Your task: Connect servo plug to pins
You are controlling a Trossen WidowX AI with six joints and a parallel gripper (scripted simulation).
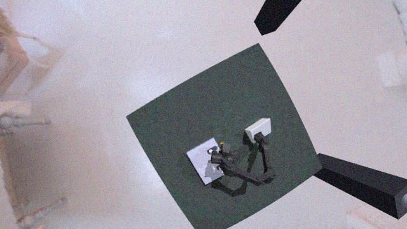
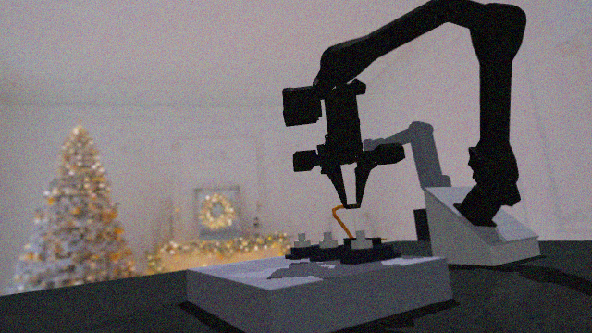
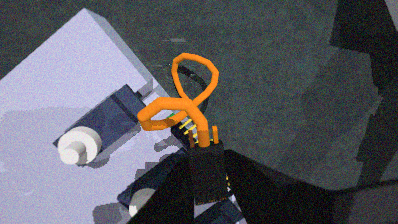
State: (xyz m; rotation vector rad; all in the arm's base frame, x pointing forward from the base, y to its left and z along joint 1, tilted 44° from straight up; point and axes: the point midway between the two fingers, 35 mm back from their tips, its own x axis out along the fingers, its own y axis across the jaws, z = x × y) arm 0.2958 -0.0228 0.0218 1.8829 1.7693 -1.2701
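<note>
Right now my gripper tip is 10 mm short of the red dot, 60 mm to the right of it and 50 mm above it. Round my gripper tip: holder 170 mm ahead, 50 mm to the left, 100 mm below.
</note>
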